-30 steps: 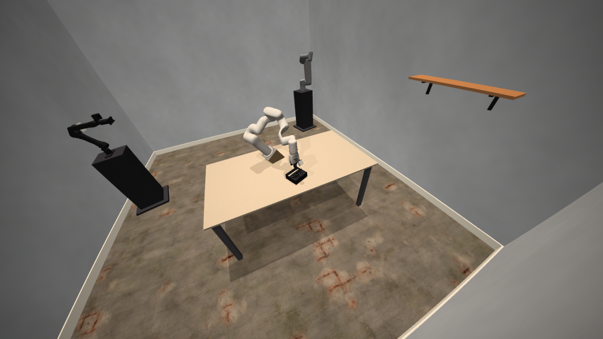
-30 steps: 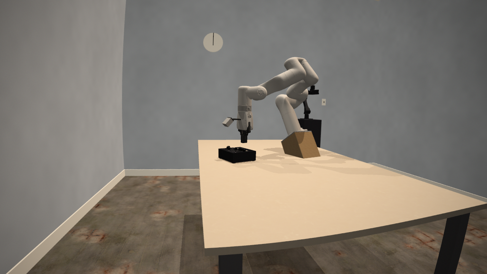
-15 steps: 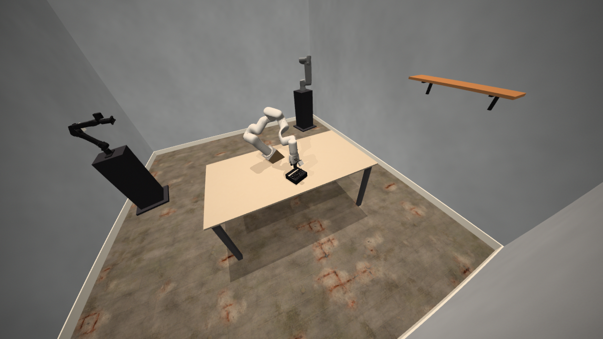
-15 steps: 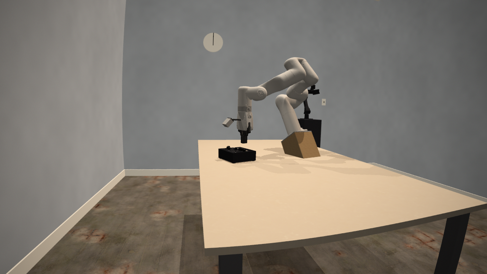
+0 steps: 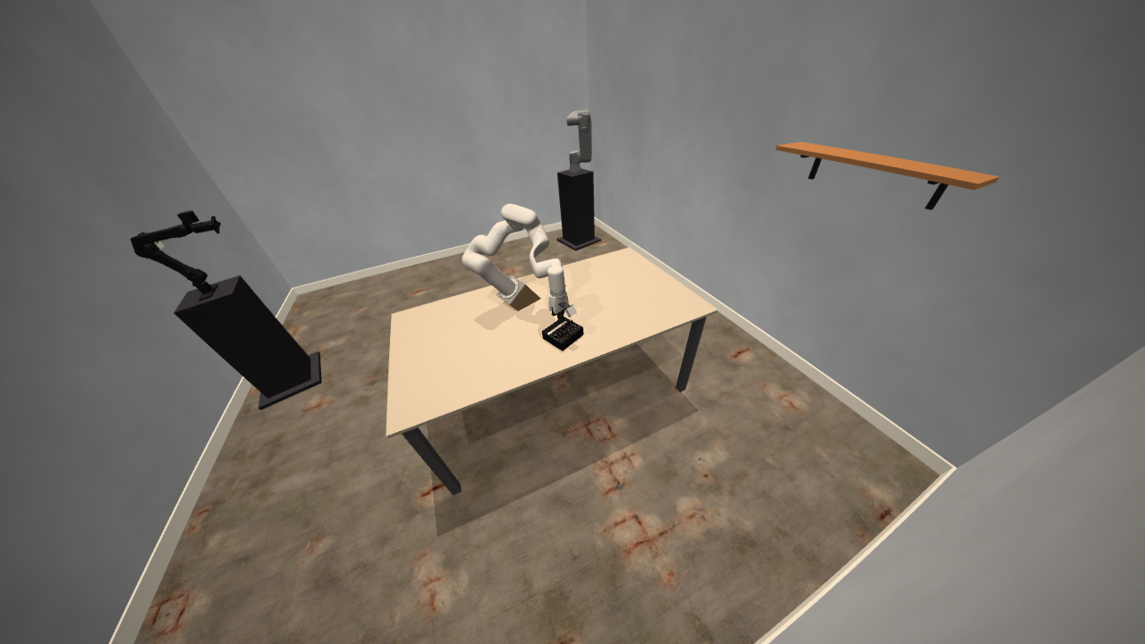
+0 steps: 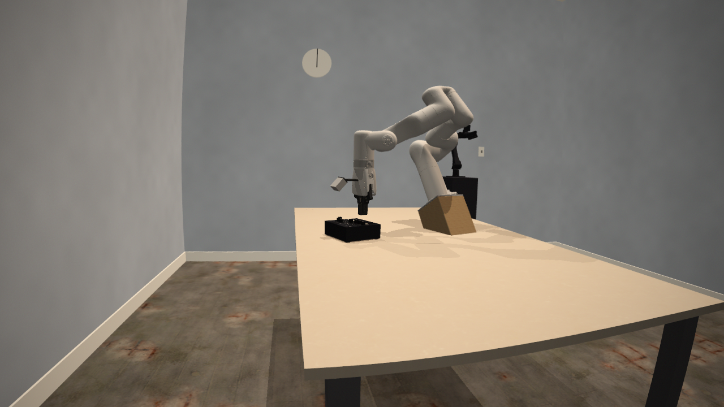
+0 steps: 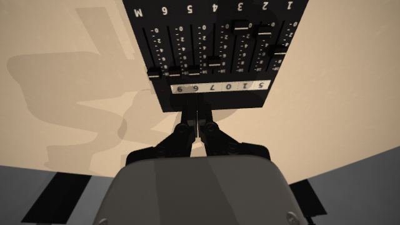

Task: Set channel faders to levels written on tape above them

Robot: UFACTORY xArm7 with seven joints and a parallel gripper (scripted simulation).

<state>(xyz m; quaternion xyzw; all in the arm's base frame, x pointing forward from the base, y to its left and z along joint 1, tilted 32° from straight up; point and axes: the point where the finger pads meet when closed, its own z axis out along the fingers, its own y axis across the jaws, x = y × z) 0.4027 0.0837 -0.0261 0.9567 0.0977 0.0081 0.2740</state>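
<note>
Right now the channel 5 fader cap is 40 mm below my hand, 30 mm ahead of it and 10 mm to the left of it. From my hand the other things lie so: master fader cap (50 mm to the left, 40 mm below, 20 mm ahead); then channel 4 fader cap (40 mm below, 40 mm ahead, 10 mm to the right); then channel 6 fader cap (40 mm below, 30 mm to the left, 20 mm ahead).
</note>
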